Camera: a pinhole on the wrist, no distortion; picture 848 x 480 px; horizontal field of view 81.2 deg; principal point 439.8 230.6 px. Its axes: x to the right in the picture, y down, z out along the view. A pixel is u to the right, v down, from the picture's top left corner.
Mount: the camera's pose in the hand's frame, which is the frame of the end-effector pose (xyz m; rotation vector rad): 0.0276 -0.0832 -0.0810 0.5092 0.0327 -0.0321
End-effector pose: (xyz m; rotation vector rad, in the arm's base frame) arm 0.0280 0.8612 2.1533 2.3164 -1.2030 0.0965
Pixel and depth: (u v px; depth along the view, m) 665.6 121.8 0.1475
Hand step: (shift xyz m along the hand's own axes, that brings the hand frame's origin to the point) 0.0970 -0.1850 0.0293
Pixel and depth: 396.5 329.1 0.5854
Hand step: -0.0054 -0.2659 0.4886
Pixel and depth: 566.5 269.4 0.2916
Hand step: 0.1099 -0.2072 0.1817
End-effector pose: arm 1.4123 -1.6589 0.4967 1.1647 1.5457 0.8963
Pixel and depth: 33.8 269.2 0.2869
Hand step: -0.2001 -0.1983 0.1895
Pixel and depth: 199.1 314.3 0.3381
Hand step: -0.1266 -0.1945 0.2483
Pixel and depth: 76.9 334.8 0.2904
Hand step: -0.1761 -0.1667 0.2106
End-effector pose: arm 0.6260 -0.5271 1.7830 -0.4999 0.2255 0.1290
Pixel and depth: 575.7 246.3 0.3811
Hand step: 0.1415 -0.2609 0.2533
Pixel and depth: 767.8 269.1 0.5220
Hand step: 0.3871 -0.3102 0.3807
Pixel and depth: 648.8 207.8 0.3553
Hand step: 0.1852 -0.2742 0.2152
